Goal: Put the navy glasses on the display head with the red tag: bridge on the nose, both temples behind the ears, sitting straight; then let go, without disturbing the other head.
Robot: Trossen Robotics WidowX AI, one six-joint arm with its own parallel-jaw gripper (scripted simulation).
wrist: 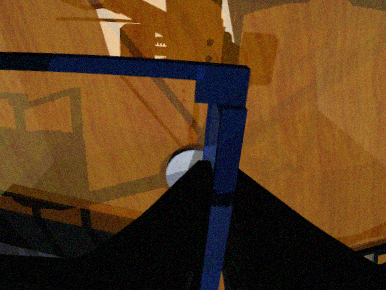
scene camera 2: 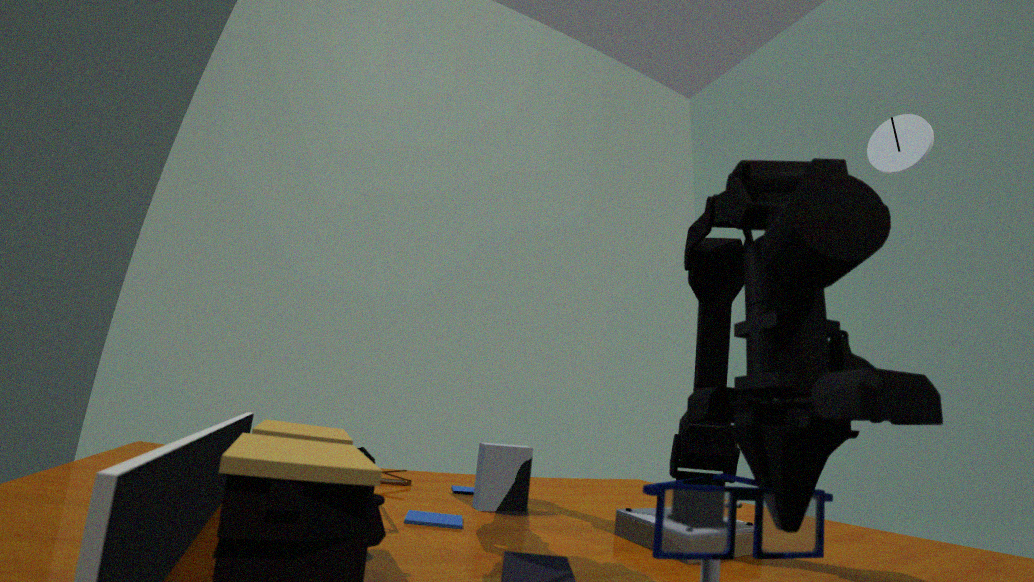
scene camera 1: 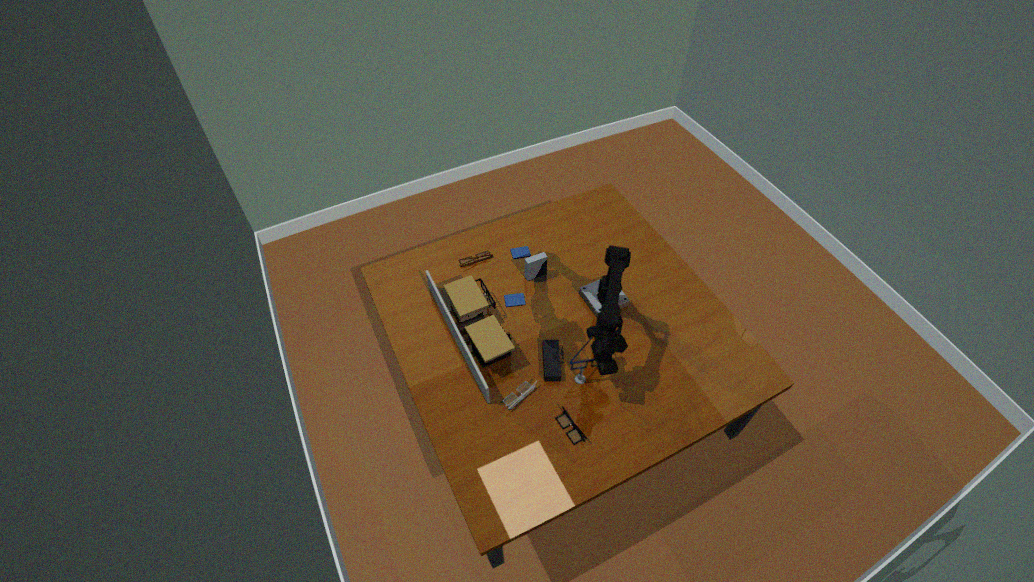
Labels:
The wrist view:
my gripper: 212,174
small grey peg: 181,162
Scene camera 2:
my gripper: 787,531
grey block: 502,482
blue card: 412,517
display head: 288,503
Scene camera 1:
display head: 490,343

